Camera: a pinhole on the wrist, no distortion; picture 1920 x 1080 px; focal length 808.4 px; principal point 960.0 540.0 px. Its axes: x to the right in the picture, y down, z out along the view. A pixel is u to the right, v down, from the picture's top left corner.
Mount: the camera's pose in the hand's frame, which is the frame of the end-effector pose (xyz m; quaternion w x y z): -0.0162 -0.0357 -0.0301 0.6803 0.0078 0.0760 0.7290
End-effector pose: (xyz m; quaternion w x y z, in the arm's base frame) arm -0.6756 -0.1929 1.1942 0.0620 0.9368 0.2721 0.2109
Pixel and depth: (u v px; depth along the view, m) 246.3 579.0 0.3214
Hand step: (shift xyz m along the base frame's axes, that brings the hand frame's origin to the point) 0.0171 0.2554 -0.3416
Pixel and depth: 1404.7 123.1 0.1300
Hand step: 0.1069 -0.0124 -0.0418
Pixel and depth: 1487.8 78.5 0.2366
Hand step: 0.2484 -0.0554 -0.0736
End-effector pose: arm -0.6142 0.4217 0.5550 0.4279 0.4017 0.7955 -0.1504
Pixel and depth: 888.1 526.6 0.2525
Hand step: 0.0931 -0.1399 -0.1484
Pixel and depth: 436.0 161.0 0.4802
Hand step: -0.0559 -0.2930 -0.5204
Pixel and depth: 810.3 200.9 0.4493
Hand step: 0.1051 -0.1548 -0.4241
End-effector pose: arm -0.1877 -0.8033 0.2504 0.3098 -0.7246 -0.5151 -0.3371
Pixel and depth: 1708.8 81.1 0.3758
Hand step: 0.4443 0.2397 -0.0298
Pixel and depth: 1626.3 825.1 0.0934
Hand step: 0.0453 0.0102 -0.0746
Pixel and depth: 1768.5 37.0 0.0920
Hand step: 0.0838 0.0409 0.0024
